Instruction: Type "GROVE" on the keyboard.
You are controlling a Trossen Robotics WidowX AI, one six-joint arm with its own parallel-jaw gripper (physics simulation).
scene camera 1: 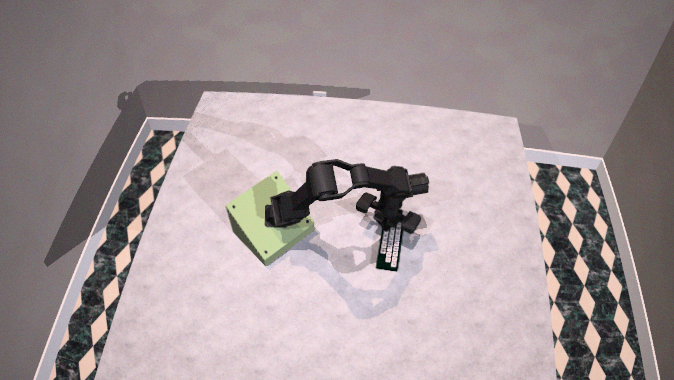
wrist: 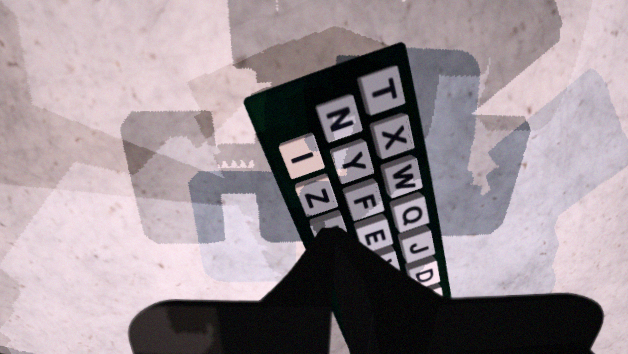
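Seen in the pictures: gripper, fingertip midpoint: (scene camera 1: 386, 230) (wrist: 330, 237); arm's base at its link origin: (scene camera 1: 275, 216).
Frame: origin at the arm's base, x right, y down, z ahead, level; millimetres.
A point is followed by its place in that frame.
Note:
The keyboard (scene camera 1: 389, 250) {x 128, y 66, z 315 mm} (wrist: 282, 110) {x 7, y 71, z 340 mm} is a narrow dark green board with three rows of light grey letter keys, lying on the table. In the wrist view one row shows T, X, W, Q, J and D, the middle row shows N, Y, F and E, and the third row shows I and Z. My gripper (scene camera 1: 391, 225) {x 59, y 63, z 321 mm} (wrist: 330, 237) {x 59, y 63, z 321 mm} is shut with nothing between its fingers. Its tips are over the key just past Z, whose letter is mostly covered. Whether they touch it I cannot tell. The fingers hide the keyboard's near part in the wrist view.
A light green sloped block (scene camera 1: 250, 217) {x 7, y -20, z -73 mm} stands under the arm's base, left of the keyboard. The arm arches from it across the pale table (scene camera 1: 300, 330) {x 335, y 81, z 23 mm}. Shadows of the arm fall around the keyboard. The table's side edges are left and right, with patterned floor beyond.

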